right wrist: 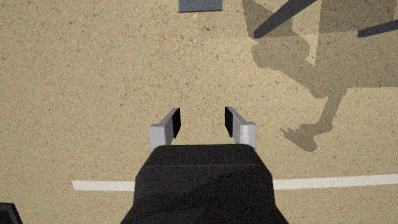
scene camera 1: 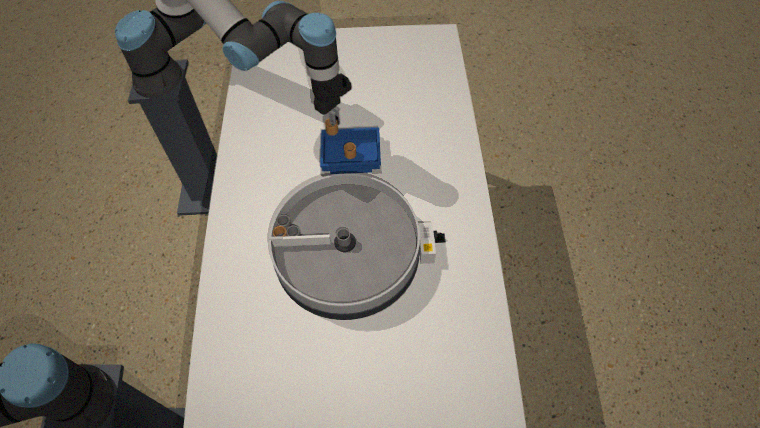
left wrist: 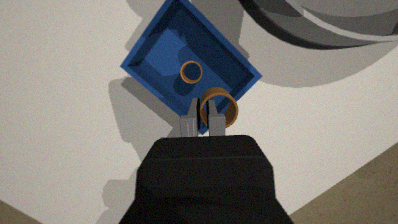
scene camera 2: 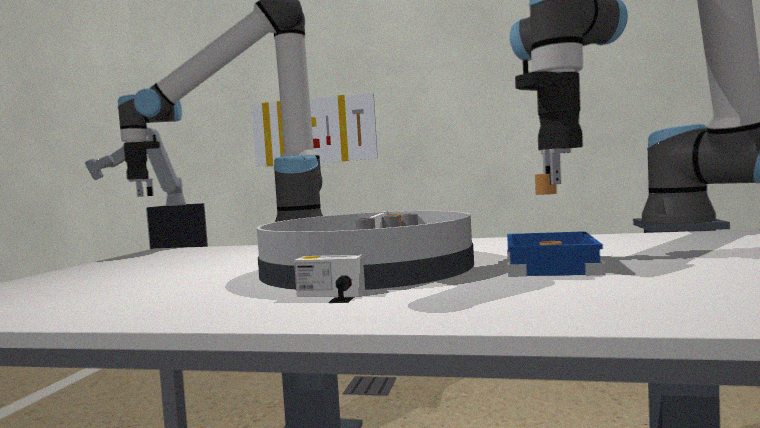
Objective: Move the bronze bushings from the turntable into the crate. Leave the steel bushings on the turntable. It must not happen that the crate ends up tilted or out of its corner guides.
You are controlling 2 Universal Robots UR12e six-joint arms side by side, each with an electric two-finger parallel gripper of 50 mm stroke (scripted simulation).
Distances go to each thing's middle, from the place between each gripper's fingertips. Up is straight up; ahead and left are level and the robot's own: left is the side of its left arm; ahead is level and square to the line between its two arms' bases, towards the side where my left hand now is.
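Blue crate [scene camera 2: 541, 260]: 14 cm below my left hand [scene camera 2: 552, 184], 4 cm ahead of it, 1 cm to the right of it.
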